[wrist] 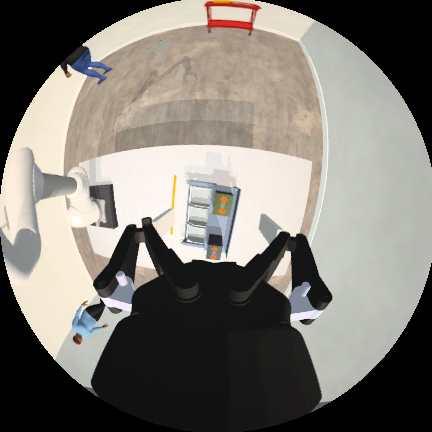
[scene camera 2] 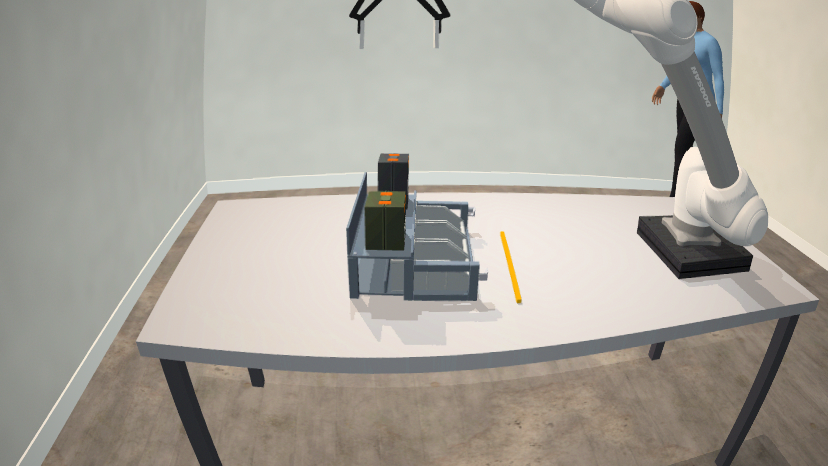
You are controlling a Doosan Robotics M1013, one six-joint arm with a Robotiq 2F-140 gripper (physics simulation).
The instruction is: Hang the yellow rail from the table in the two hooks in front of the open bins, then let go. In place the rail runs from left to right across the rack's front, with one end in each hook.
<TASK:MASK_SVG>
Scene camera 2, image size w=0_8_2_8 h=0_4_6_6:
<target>grey bin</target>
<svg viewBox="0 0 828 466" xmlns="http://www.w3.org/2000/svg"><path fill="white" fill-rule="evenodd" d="M414 271L413 290L468 291L469 272ZM391 259L392 291L404 292L404 259ZM415 241L414 261L470 261L466 254L449 241Z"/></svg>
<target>grey bin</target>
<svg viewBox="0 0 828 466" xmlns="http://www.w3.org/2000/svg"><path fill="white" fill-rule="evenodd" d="M416 222L415 241L449 241L469 257L467 238L447 222Z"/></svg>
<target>grey bin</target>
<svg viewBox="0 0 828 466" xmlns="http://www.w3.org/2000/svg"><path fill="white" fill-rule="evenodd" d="M416 206L416 222L447 222L466 237L464 220L446 206Z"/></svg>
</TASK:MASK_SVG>
